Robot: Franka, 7 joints.
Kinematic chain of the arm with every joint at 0, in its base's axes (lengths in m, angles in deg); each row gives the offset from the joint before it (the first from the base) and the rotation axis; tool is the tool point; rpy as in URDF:
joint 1: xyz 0 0 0.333 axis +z
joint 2: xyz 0 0 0 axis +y
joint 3: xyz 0 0 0.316 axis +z
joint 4: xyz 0.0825 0 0 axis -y
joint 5: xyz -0.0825 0 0.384 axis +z
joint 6: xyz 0 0 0 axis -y
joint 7: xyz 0.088 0 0 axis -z
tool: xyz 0 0 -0.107 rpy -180 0 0
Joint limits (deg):
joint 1: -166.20..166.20
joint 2: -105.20..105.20
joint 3: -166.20..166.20
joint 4: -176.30..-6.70
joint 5: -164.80..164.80
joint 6: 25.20..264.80
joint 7: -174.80..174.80
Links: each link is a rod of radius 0.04 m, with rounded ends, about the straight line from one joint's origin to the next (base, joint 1, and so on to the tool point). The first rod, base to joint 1, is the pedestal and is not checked.
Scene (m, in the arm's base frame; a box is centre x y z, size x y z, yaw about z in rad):
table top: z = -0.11
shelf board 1: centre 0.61 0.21 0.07 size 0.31 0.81 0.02 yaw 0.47
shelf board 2: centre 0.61 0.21 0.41 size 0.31 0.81 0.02 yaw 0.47
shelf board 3: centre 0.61 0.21 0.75 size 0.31 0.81 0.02 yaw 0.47
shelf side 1: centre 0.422 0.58 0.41 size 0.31 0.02 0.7 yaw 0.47
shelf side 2: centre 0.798 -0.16 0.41 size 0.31 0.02 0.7 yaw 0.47
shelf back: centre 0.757 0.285 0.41 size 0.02 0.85 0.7 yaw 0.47
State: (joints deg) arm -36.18 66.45 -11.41 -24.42 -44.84 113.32 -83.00
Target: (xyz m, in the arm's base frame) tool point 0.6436 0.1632 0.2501
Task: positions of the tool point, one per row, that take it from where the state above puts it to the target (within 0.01 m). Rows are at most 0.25 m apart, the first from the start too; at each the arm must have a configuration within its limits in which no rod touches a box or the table.
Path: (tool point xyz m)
1: 0.6162 -0.5713 0.2908
2: 0.5664 -0.5349 0.1397
3: 0.4529 -0.4533 0.0193
4: 0.4852 -0.2590 0.0752
5: 0.4457 -0.0886 0.1571
6: 0.3649 0.0217 0.2501
7: 0.4840 0.0236 0.2241
8: 0.5794 0.0427 0.2116
9: 0.6417 0.0777 0.2123
10: 0.6641 0.1214 0.2258
11: 0.6436 0.1632 0.2501

